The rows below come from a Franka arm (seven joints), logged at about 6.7 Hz.
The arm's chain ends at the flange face. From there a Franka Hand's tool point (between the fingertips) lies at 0.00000 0.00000 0.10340 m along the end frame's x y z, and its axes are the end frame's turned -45 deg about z.
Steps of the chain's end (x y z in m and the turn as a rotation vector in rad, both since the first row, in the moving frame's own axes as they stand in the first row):
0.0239 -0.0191 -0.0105 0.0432 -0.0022 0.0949
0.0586 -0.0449 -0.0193 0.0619 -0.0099 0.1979
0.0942 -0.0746 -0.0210 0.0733 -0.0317 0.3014
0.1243 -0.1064 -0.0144 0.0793 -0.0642 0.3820
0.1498 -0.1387 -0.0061 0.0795 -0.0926 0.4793
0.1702 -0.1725 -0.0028 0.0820 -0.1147 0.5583
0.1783 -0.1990 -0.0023 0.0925 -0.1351 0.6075
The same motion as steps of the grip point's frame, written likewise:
0.0336 0.0002 -0.0106 0.0321 0.0290 0.0949
0.0775 0.0049 -0.0195 0.0508 0.0368 0.1979
0.1235 0.0068 -0.0213 0.0742 0.0294 0.3014
0.1662 0.0026 -0.0149 0.1015 0.0107 0.3820
0.2060 -0.0045 -0.0069 0.1217 -0.0093 0.4793
0.2440 -0.0159 -0.0038 0.1391 -0.0231 0.5583
0.2688 -0.0311 -0.0036 0.1609 -0.0301 0.6075

